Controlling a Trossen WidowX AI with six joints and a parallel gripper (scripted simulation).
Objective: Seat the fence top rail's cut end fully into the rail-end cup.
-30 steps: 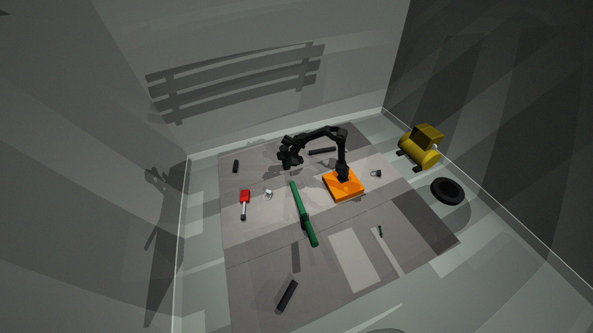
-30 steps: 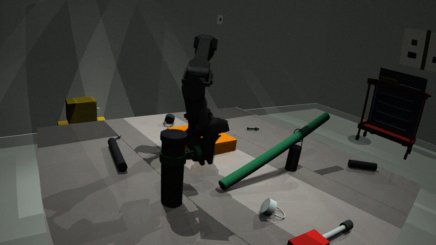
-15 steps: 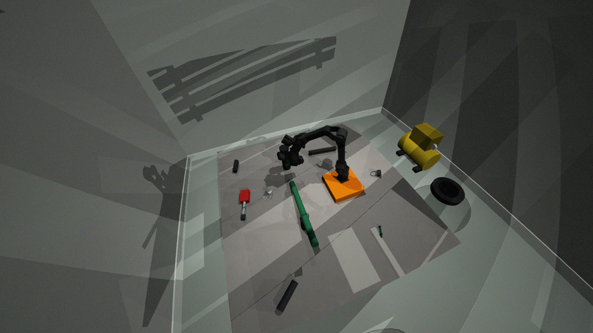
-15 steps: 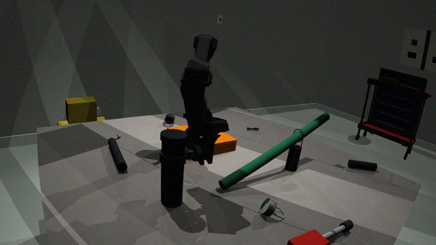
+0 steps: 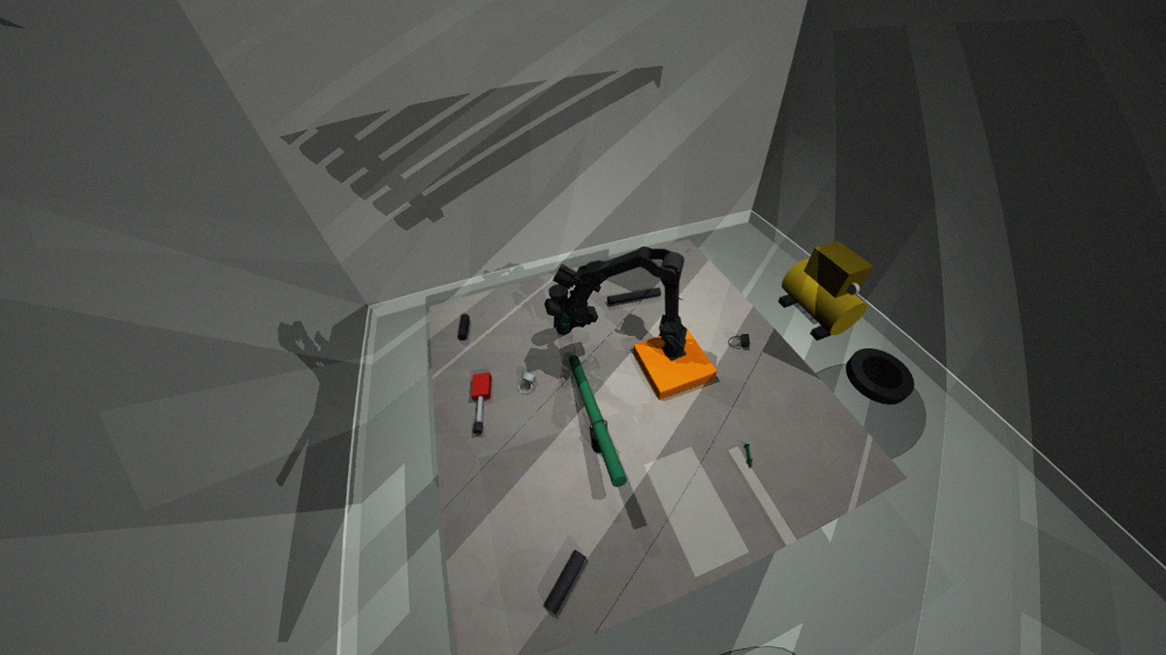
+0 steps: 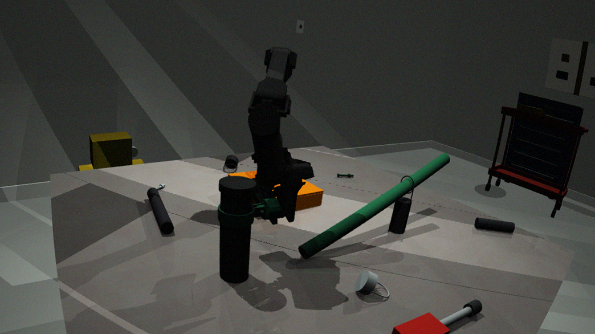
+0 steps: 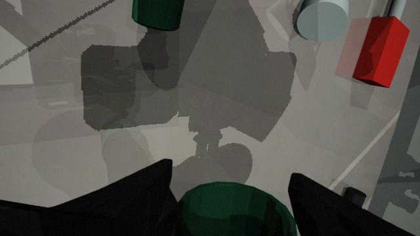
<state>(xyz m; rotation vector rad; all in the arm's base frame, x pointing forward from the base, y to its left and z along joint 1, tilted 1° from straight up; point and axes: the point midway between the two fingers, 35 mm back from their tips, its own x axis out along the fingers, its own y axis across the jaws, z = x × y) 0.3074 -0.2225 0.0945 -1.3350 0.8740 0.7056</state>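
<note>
Right now the green rail-end cup is 30 mm to the right of my gripper tip, 30 mm above it and 20 mm behind it.
</note>
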